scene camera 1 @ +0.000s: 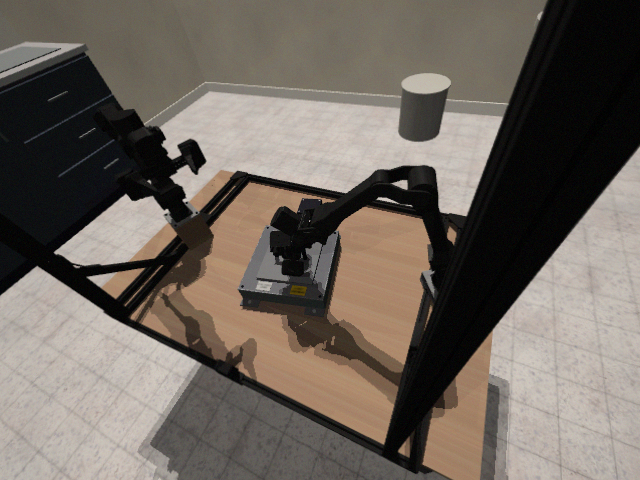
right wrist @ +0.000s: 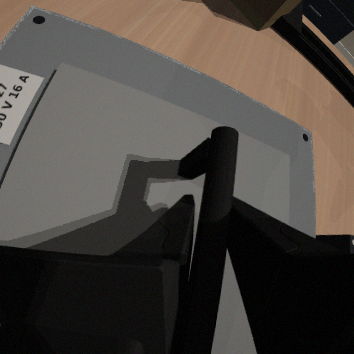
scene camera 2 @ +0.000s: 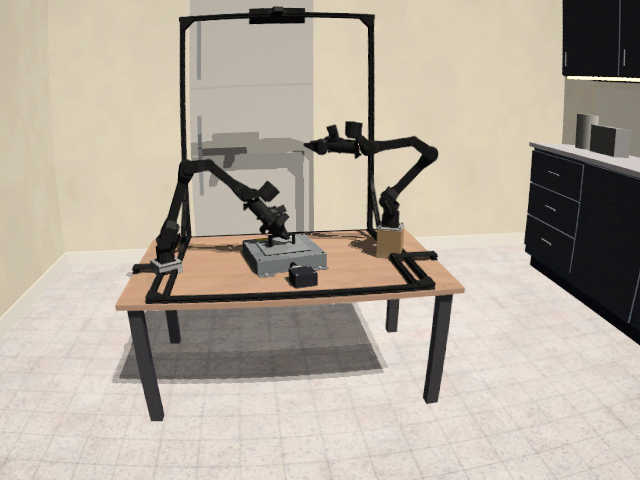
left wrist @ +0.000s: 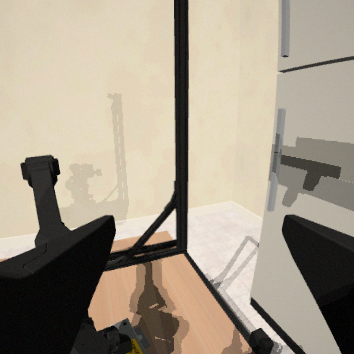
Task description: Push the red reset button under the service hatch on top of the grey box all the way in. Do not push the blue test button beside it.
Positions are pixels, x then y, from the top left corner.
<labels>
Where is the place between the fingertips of my right gripper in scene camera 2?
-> At 288, 239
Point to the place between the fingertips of my right gripper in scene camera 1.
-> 282, 250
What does my left gripper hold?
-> Nothing.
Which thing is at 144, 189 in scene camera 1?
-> My left gripper.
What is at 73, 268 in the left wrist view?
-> My left gripper.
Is my left gripper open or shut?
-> Open.
</labels>
